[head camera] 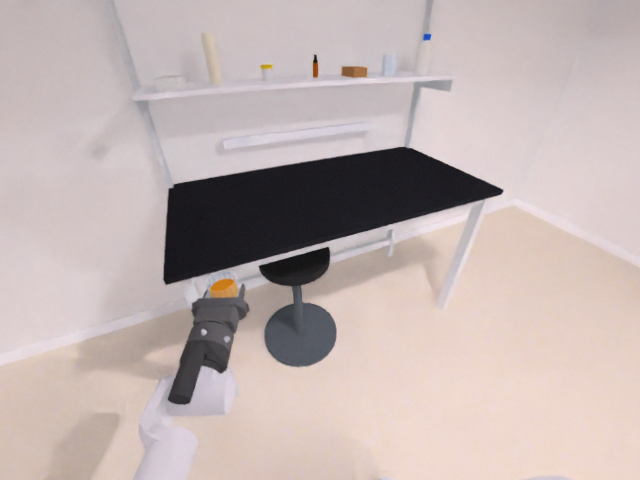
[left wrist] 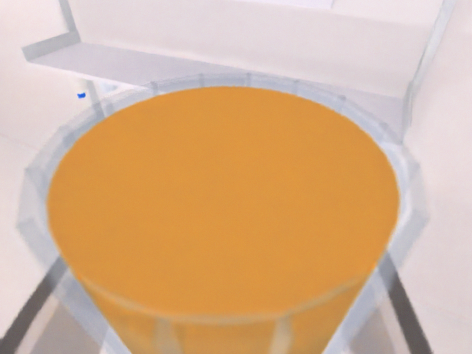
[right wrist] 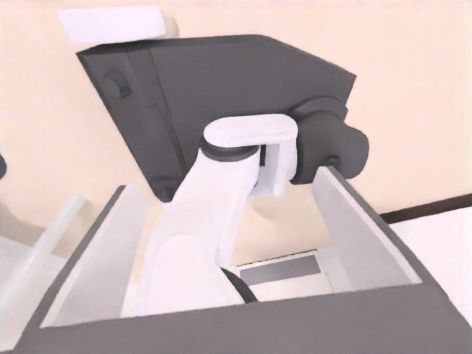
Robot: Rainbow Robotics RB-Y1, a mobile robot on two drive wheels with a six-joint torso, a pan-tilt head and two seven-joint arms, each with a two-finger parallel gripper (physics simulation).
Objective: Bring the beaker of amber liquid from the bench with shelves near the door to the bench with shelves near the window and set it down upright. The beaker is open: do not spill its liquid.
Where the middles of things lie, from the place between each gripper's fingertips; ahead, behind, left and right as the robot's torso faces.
My right gripper is now 550 mm short of the clear beaker of amber liquid (head camera: 221,284), 400 mm to the right of it and 440 mm below it.
Now: the clear beaker of amber liquid 2 cm behind my left hand.
